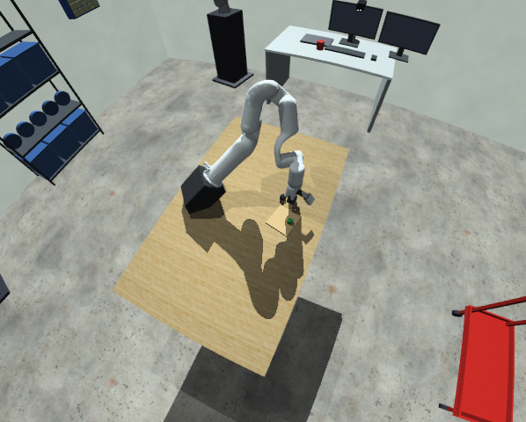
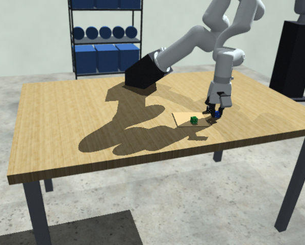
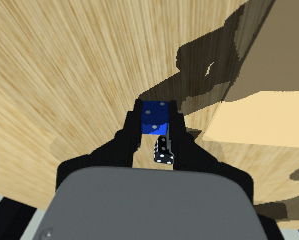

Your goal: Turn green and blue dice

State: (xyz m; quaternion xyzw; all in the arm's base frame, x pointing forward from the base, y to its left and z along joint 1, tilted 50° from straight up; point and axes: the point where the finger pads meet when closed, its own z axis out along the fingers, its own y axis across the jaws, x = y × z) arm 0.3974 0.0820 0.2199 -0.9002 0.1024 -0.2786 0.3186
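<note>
Right now the black die is 60 mm behind my hand, 20 mm to the right of it and 10 mm below it. The rest, counted from my hand: tan mat: 130 mm to the right, 20 mm below, 20 mm ahead; then blue die: 10 mm below; then green die: 130 mm to the right, 60 mm ahead, 10 mm below.
</note>
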